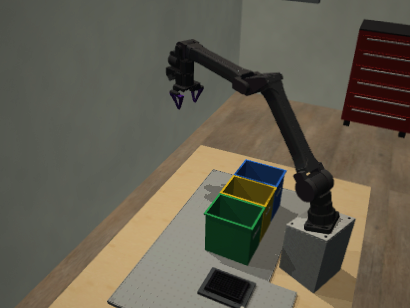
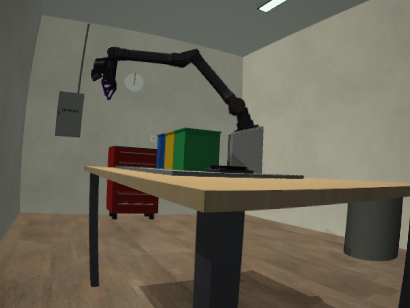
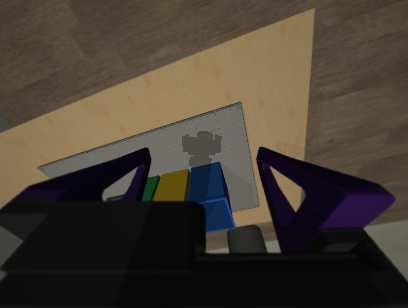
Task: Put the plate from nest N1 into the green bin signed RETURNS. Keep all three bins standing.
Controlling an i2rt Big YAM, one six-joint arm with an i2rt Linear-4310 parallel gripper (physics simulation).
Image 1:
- green bin: 232,226
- blue bin: 273,176
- yellow bin: 251,191
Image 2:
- green bin: 195,149
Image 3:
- gripper: 203,153
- blue bin: 207,186
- yellow bin: 174,186
